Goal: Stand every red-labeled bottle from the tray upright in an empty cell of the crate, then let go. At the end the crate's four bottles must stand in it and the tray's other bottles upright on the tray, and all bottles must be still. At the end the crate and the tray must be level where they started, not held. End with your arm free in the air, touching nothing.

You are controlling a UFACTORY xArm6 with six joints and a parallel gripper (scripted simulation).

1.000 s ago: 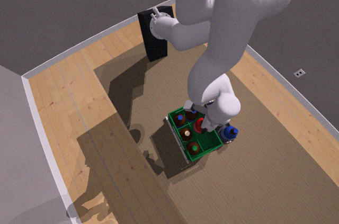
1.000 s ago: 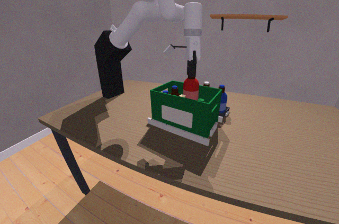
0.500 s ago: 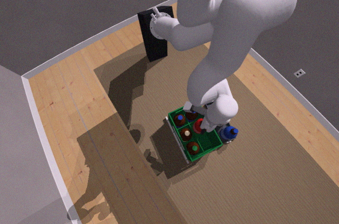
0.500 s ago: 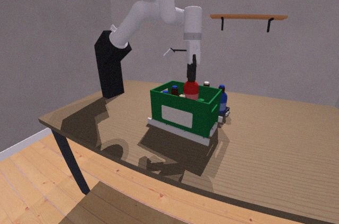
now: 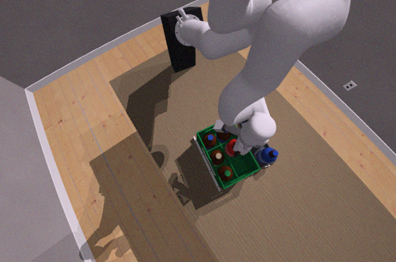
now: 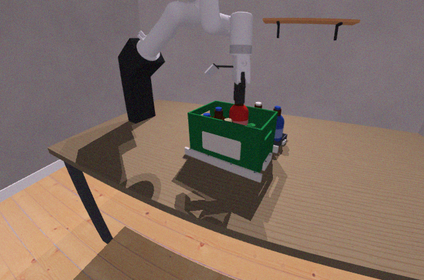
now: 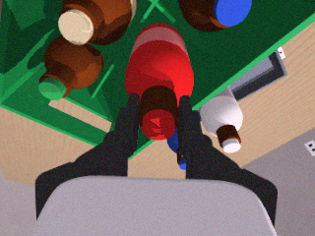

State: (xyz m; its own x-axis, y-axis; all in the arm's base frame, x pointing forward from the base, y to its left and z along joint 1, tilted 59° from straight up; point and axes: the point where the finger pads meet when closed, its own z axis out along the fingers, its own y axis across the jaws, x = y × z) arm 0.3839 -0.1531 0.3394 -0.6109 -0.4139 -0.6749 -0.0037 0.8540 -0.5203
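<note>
Now: hand 70 mm above the red-labeled bottle. From my hand the other things lie so: green crate 20 mm behind, 40 mm to the right, 140 mm below; then white-labeled bottle 120 mm ahead, 120 mm to the left, 140 mm below; then blue-labeled bottle 180 mm ahead, 60 mm to the left, 140 mm below.
</note>
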